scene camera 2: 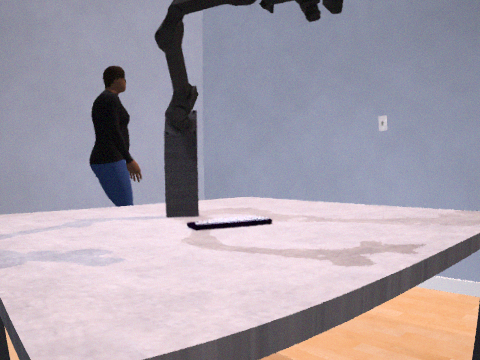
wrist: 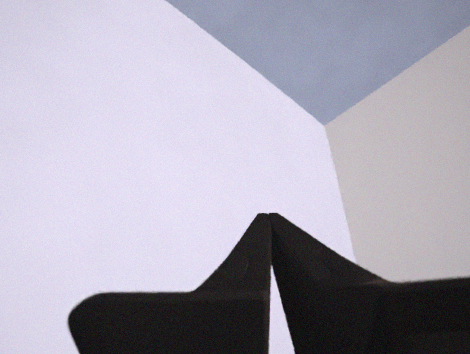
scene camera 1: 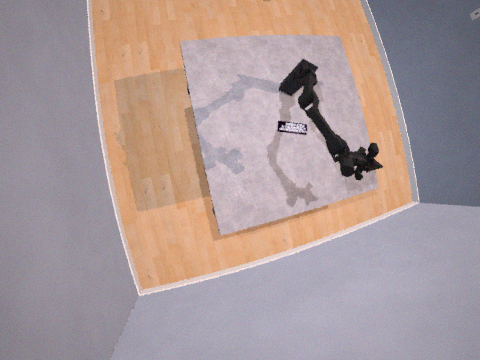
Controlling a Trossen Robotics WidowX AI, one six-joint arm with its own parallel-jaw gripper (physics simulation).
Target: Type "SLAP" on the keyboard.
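Where they show: gripper, between the fingertips: (wrist: pixel 267 222) (scene camera 1: pixel 382 166); arm's base, origin of its link: (scene camera 2: pixel 179 122) (scene camera 1: pixel 305 70).
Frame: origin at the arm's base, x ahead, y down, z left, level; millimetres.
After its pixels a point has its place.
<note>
A small dark keyboard (scene camera 1: pixel 292 127) @(x 259, y 283, z -93 mm) (scene camera 2: pixel 230 223) @(x 286, y 284, z -119 mm) with white keys lies flat on the table, close to the arm's base. Its letters are too small to read, and it does not show in the wrist view. My gripper (wrist: pixel 267 222) @(x 613, y -302, z -78 mm) (scene camera 1: pixel 381 166) @(x 613, y -302, z -78 mm) is shut, its two dark fingertips touching, with nothing between them. It is raised high above the table, far off to the side of the keyboard, near the table's right edge in the first scene view. In the second scene view the arm's outer end is partly cut off by the top of the frame.
The grey table (scene camera 1: pixel 250 200) @(x 554, y 295, z -575 mm) (scene camera 2: pixel 150 300) @(x 563, y 296, z -643 mm) bears the arm's tall dark base (scene camera 1: pixel 299 77) @(x 36, y -25, z -81 mm) (scene camera 2: pixel 181 172) @(x 20, y 158, z -15 mm), which stands close behind the keyboard. Shadows of the arm fall across the table top. A person (scene camera 2: pixel 111 135) in a black top and blue trousers stands beyond the table. Walls show in the wrist view.
</note>
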